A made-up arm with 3 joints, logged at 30 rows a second.
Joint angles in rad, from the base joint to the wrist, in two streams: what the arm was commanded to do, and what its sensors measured. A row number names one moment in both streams.
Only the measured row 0 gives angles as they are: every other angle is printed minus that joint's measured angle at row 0.
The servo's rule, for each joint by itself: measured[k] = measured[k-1] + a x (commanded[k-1-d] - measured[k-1]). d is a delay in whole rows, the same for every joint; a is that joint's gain. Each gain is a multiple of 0.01, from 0.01 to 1. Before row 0 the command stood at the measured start. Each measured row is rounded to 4 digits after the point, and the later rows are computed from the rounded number. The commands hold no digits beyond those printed.
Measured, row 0:
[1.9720, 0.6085, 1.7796]
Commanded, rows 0 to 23:
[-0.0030, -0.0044, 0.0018]
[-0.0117, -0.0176, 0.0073]
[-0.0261, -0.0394, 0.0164]
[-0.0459, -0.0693, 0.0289]
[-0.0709, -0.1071, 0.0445]
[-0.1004, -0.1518, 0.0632]
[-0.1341, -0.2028, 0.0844]
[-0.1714, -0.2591, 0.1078]
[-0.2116, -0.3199, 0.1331]
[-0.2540, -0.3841, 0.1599]
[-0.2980, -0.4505, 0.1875]
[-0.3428, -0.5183, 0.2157]
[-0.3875, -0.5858, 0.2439]
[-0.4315, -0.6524, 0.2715]
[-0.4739, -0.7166, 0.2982]
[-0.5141, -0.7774, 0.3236]
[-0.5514, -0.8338, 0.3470]
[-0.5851, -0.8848, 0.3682]
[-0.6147, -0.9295, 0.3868]
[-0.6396, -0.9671, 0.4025]
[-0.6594, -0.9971, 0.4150]
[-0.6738, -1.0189, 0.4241]
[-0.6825, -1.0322, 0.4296]
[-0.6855, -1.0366, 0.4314]
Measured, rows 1 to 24:
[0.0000, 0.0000, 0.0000]
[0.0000, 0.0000, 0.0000]
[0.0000, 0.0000, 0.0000]
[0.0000, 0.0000, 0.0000]
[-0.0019, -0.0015, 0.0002]
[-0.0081, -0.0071, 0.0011]
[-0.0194, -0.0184, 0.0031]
[-0.0361, -0.0362, 0.0065]
[-0.0580, -0.0610, 0.0114]
[-0.0847, -0.0928, 0.0181]
[-0.1158, -0.1313, 0.0267]
[-0.1508, -0.1760, 0.0372]
[-0.1891, -0.2264, 0.0497]
[-0.2300, -0.2816, 0.0640]
[-0.2728, -0.3407, 0.0801]
[-0.3169, -0.4029, 0.0977]
[-0.3614, -0.4669, 0.1167]
[-0.4056, -0.5318, 0.1368]
[-0.4486, -0.5965, 0.1578]
[-0.4899, -0.6598, 0.1794]
[-0.5286, -0.7207, 0.2012]
[-0.5642, -0.7781, 0.2229]
[-0.5960, -0.8311, 0.2442]
[-0.6235, -0.8787, 0.2648]
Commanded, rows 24 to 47:
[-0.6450, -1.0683, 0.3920]
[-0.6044, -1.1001, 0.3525]
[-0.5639, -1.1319, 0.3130]
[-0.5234, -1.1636, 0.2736]
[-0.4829, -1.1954, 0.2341]
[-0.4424, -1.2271, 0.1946]
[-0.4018, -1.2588, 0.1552]
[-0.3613, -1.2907, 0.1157]
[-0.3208, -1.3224, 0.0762]
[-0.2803, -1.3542, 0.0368]
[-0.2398, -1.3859, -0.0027]
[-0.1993, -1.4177, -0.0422]
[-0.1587, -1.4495, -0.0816]
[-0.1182, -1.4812, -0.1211]
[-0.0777, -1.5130, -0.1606]
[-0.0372, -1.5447, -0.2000]
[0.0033, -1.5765, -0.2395]
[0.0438, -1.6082, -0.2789]
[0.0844, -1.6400, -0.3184]
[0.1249, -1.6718, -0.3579]
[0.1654, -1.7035, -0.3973]
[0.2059, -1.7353, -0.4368]
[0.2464, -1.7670, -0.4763]
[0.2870, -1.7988, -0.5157]
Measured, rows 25 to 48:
[-0.6461, -0.9201, 0.2843]
[-0.6636, -0.9547, 0.3025]
[-0.6755, -0.9818, 0.3190]
[-0.6818, -1.0010, 0.3336]
[-0.6586, -1.0246, 0.3412]
[-0.6245, -1.0510, 0.3427]
[-0.5863, -1.0793, 0.3388]
[-0.5467, -1.1088, 0.3303]
[-0.5065, -1.1391, 0.3178]
[-0.4661, -1.1699, 0.3018]
[-0.4256, -1.2010, 0.2827]
[-0.3851, -1.2324, 0.2610]
[-0.3446, -1.2639, 0.2370]
[-0.3041, -1.2955, 0.2110]
[-0.2636, -1.3271, 0.1832]
[-0.2231, -1.3588, 0.1539]
[-0.1825, -1.3905, 0.1233]
[-0.1420, -1.4222, 0.0915]
[-0.1015, -1.4540, 0.0587]
[-0.0610, -1.4857, 0.0251]
[-0.0205, -1.5175, -0.0093]
[0.0200, -1.5492, -0.0443]
[0.0606, -1.5810, -0.0799]
[0.1011, -1.6128, -0.1160]

